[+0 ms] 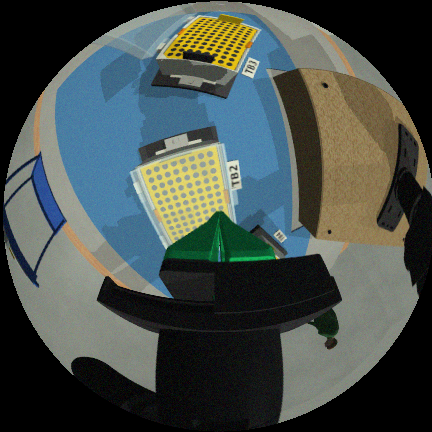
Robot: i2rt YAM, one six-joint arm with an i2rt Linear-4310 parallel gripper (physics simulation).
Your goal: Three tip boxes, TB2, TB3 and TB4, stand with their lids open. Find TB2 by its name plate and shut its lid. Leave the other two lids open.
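Places are measured from the arm's base along level axes (x ahead, y left, z up), in centimetres.
Pixels of known places: gripper, fingertip midpoint: (218,216).
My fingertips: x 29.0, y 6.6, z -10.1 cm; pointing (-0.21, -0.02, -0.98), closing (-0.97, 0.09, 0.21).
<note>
For each thing: its top centre in the pictures, then the offset to it from my fingertips. "spot": a spot on its surface instead. Level surfaces: height alone.
- TB2, top centre: (203,211) dx +1.3, dy +0.0, dz -1.4 cm
- TB3, surface spot: (212,42) spot: dx -1.8, dy -19.7, dz -3.4 cm
- third box, top centre: (273,272) dx -10.6, dy +18.3, dz -2.5 cm
- blue mat, surface height: dz -9.1 cm
TB2 (184,182) is at the centre, with its name plate (234,175) on its right side. Its clear lid (192,205) lies over the yellow tip rack, which looks pale through it; whether it is fully seated I cannot tell. My gripper (218,216) is shut and empty, its green fingertips over the near end of TB2; whether they touch the lid I cannot tell. TB3 (212,42) stands at the top, its yellow rack uncovered, with a see-through lid shape (137,41) to its left. The third box (269,241) is mostly hidden behind my fingers; its small plate (280,236) is hard to read.
A brown block-like box (350,160) stands to the right, with a black bracket (399,175) and a dark arm part beside it. The blue mat (90,150) lies under the tip boxes. A blue-framed object (47,192) is at the left, beyond the wooden table edge.
</note>
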